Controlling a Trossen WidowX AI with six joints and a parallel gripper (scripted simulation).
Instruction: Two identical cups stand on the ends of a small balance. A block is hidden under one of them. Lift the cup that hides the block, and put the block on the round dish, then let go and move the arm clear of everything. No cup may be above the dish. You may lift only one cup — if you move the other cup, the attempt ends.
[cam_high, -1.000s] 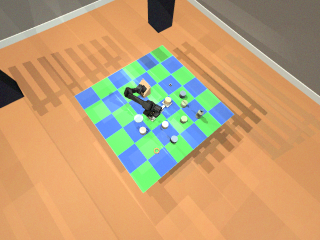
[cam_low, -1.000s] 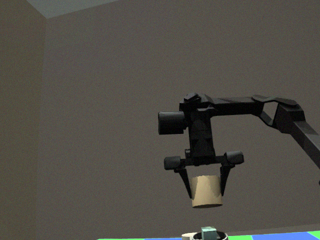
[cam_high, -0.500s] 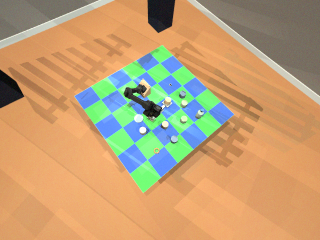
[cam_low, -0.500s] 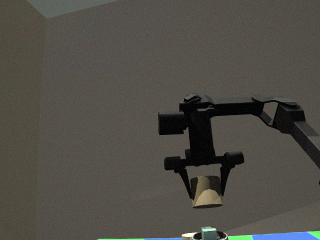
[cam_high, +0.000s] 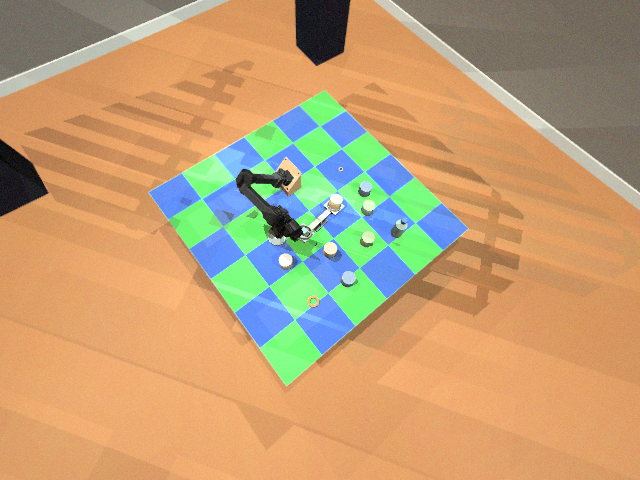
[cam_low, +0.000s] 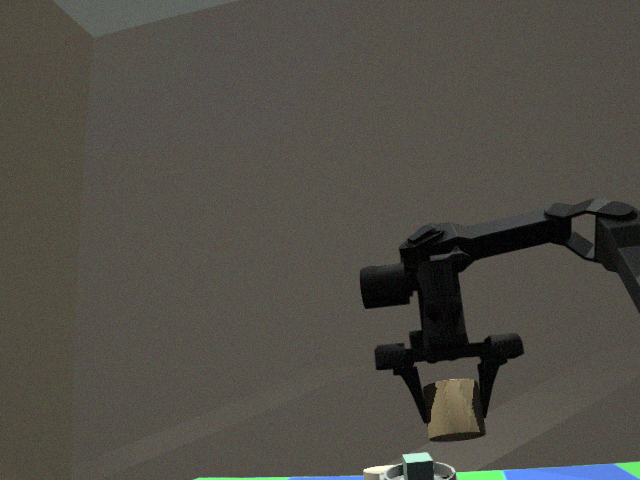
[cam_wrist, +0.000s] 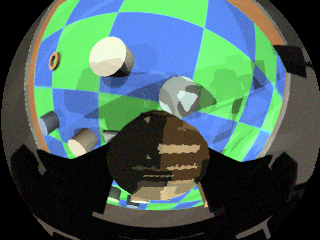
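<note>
Now: the pale green block 8 cm to the left of my gripper tip, 5 cm below it and 4 cm ahead of it. The rest, counted from my gripper tip: tan cup (2 cm to the right, 1 cm above); balance (20 cm to the left, 10 cm below, 2 cm ahead); white round dish (13 cm below, 5 cm behind, 4 cm to the right).
</note>
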